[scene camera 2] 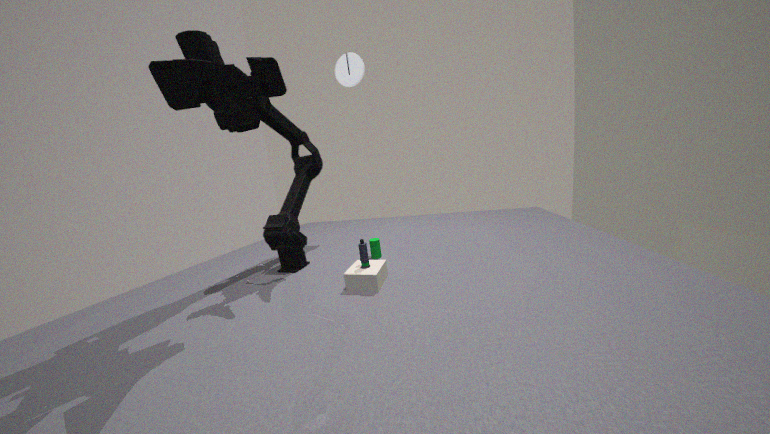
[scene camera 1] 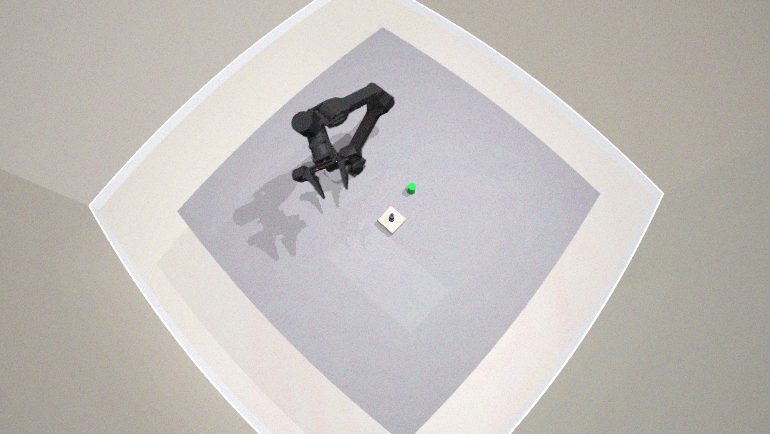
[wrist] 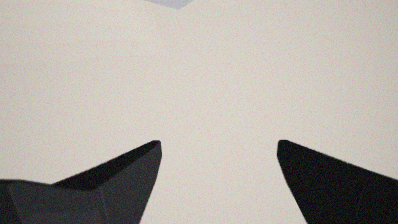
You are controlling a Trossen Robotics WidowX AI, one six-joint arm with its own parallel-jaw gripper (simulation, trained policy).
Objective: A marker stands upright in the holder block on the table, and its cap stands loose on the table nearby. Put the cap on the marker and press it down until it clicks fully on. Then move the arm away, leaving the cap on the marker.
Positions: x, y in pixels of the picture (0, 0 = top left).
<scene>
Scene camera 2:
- my gripper: 238, 64
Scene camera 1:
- my gripper: 335, 194
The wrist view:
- my gripper: 218, 148
</scene>
